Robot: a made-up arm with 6 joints. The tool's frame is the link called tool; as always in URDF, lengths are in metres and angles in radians.
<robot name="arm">
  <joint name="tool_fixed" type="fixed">
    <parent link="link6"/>
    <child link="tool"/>
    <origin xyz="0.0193 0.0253 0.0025" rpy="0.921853 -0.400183 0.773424"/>
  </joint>
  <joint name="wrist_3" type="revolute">
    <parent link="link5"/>
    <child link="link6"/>
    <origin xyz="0.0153 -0.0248 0.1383" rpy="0 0 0"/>
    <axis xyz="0 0 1"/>
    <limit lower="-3.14" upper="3.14" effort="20" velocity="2.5"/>
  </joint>
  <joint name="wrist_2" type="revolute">
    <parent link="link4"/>
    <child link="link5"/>
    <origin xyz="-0.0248 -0.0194 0.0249" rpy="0 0 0"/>
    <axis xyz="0 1 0"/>
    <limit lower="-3.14" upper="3.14" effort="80" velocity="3.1"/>
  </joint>
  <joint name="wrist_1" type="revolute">
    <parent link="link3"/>
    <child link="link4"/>
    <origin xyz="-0.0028 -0.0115 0.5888" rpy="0 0 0"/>
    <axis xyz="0 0 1"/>
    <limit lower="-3.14" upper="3.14" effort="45" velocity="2.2"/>
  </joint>
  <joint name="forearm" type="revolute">
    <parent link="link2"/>
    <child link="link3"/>
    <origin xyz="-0.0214 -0.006 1.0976" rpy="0 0 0"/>
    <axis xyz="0 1 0"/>
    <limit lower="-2.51" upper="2.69" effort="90" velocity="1.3"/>
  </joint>
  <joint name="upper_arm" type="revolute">
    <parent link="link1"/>
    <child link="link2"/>
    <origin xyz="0.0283 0.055 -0.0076" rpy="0 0 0"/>
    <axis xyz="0 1 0"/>
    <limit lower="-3.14" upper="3.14" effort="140" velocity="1.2"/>
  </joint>
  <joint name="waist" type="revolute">
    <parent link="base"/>
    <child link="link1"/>
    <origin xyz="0.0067 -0.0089 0.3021" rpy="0 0 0"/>
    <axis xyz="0 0 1"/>
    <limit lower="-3.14" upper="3.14" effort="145" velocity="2.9"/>
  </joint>
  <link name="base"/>
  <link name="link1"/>
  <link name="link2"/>
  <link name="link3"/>
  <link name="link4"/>
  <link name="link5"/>
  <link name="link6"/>
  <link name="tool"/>
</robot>
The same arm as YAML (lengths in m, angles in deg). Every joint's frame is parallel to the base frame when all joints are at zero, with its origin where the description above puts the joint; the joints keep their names.
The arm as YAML. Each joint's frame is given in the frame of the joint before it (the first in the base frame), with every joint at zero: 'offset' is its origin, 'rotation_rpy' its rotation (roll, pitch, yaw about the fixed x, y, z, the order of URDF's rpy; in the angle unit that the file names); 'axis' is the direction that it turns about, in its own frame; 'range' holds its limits. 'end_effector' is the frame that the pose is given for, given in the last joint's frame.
length_unit: m
angle_unit: deg
chain:
  - id: waist
    offset: [0.0067, -0.0089, 0.3021]
    rotation_rpy: [0.0, 0.0, 0.0]
    axis: "+z"
    range: [-179.91, 179.91]
  - id: upper_arm
    offset: [0.0283, 0.055, -0.0076]
    rotation_rpy: [0.0, 0.0, 0.0]
    axis: "+y"
    range: [-179.91, 179.91]
  - id: forearm
    offset: [-0.0214, -0.006, 1.0976]
    rotation_rpy: [0.0, 0.0, 0.0]
    axis: "+y"
    range: [-143.81, 154.13]
  - id: wrist_1
    offset: [-0.0028, -0.0115, 0.5888]
    rotation_rpy: [0.0, 0.0, 0.0]
    axis: "+z"
    range: [-179.91, 179.91]
  - id: wrist_2
    offset: [-0.0248, -0.0194, 0.0249]
    rotation_rpy: [0.0, 0.0, 0.0]
    axis: "+y"
    range: [-179.91, 179.91]
  - id: wrist_3
    offset: [0.0153, -0.0248, 0.1383]
    rotation_rpy: [0.0, 0.0, 0.0]
    axis: "+z"
    range: [-179.91, 179.91]
end_effector:
  offset: [0.0193, 0.0253, 0.0025]
  rotation_rpy: [52.82, -22.93, 44.31]

